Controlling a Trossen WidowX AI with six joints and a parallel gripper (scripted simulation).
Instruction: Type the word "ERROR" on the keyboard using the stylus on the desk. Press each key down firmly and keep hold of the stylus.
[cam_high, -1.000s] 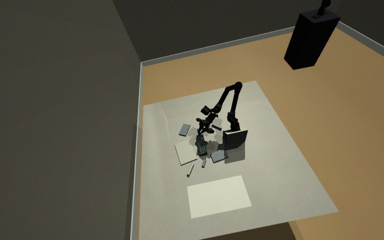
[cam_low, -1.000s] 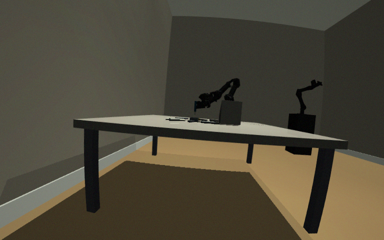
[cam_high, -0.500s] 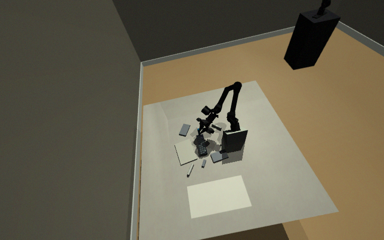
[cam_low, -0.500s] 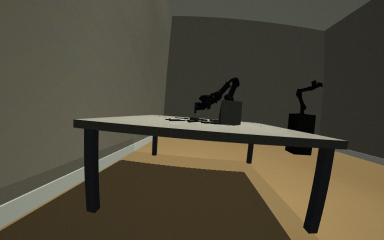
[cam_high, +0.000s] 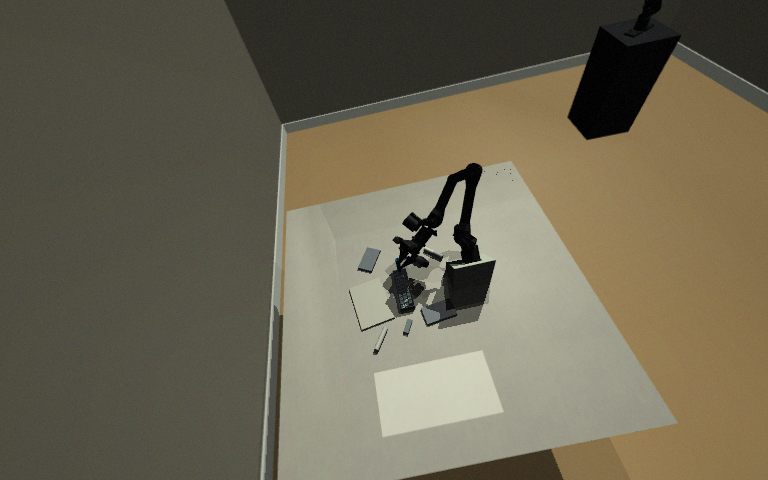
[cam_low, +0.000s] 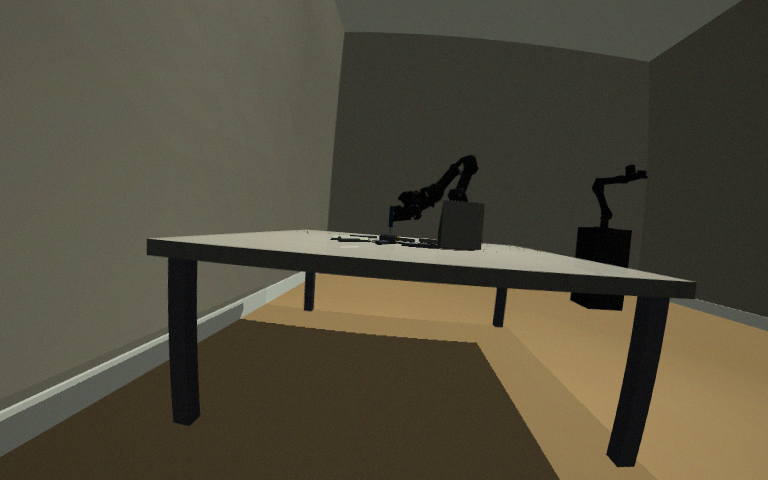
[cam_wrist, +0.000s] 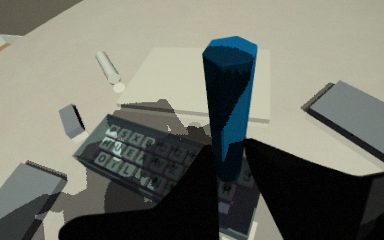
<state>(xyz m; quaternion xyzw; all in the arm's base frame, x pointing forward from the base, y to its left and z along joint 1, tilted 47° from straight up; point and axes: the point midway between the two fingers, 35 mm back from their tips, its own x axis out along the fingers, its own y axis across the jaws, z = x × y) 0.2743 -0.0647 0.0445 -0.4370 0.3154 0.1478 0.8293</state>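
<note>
My gripper tip is 2 cm above the blue stylus. The rest, counted from my gripper tip: grey block: 20 cm to the left, 13 cm behind, 8 cm below; notepad: 15 cm ahead, 10 cm to the left, 9 cm below.
</note>
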